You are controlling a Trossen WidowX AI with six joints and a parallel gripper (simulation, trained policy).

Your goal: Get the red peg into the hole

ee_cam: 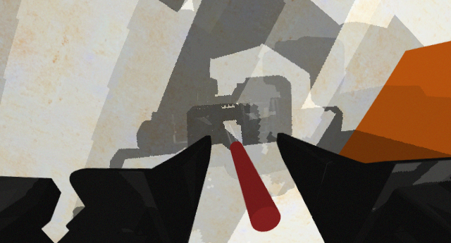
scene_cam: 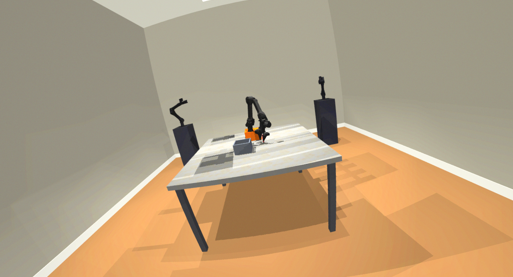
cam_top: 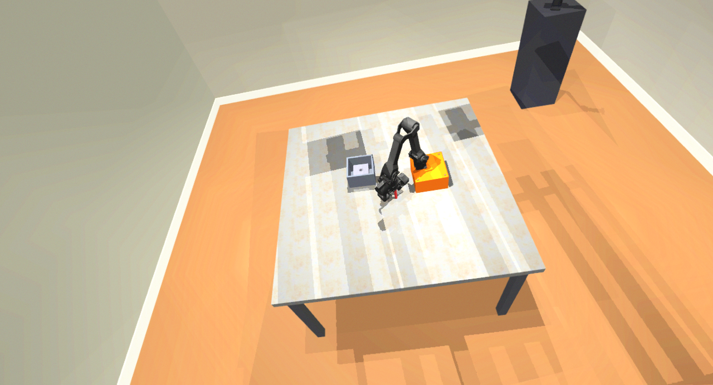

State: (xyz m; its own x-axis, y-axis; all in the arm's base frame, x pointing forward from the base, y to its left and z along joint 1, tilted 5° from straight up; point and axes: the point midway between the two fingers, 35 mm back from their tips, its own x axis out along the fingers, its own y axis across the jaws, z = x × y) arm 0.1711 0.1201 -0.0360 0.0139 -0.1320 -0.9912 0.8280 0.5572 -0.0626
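Right now the grey box is 18 cm to the right of my gripper tip, 17 cm ahead of it and 1 cm above it. Also, from my gripper tip: red peg (2 cm to the left, 2 cm above, 1 cm behind).
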